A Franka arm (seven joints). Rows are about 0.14 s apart.
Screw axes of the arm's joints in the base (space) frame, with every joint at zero. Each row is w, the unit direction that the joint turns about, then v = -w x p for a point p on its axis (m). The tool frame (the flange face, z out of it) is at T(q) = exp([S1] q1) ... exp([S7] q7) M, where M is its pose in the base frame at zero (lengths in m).
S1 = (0, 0, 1, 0, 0, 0)
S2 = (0, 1, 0, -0.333, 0, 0)
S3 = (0, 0, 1, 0, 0, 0)
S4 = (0, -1, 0, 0.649, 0, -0.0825)
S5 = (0, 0, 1, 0, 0, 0)
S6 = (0, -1, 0, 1.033, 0, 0)
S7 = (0, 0, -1, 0, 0.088, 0)
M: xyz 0.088 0 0.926 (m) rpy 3.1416 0 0 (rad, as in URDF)
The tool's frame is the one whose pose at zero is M.
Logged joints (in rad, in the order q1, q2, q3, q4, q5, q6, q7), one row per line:
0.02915 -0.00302 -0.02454 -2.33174 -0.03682 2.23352 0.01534
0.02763 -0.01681 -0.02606 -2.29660 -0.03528 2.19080 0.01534
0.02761 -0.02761 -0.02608 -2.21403 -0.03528 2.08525 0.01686
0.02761 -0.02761 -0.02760 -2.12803 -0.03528 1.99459 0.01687
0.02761 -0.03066 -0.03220 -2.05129 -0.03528 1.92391 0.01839
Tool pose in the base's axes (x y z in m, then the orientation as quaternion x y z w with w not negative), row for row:
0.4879 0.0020 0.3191 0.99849 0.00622 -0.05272 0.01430
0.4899 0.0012 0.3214 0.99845 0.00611 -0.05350 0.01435
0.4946 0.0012 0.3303 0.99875 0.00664 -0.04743 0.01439
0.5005 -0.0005 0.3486 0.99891 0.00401 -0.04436 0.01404
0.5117 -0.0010 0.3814 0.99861 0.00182 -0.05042 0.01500
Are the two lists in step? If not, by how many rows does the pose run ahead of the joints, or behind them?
The pose runs 2 rows behind the joints: the pose in row i belongs to the joints in row i - 2.
